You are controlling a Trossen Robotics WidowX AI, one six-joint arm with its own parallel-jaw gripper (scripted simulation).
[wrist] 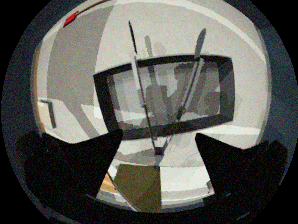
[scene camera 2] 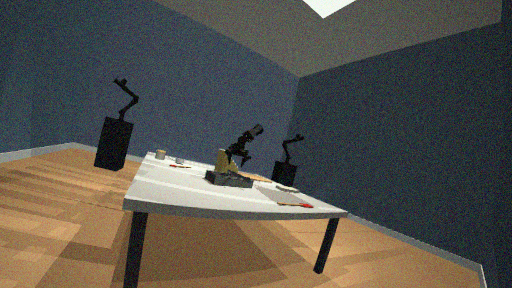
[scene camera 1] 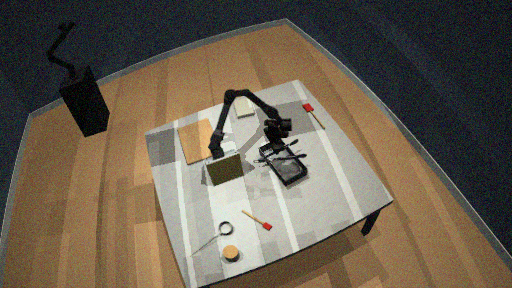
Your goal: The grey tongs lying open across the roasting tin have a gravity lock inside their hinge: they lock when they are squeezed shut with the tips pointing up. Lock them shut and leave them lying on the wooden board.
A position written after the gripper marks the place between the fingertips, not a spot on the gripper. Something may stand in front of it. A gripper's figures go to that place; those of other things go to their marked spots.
Labels:
The gripper (wrist: 160, 135) is 10 cm from the lens. A roasting tin (wrist: 164, 79): 21 cm from the lens.

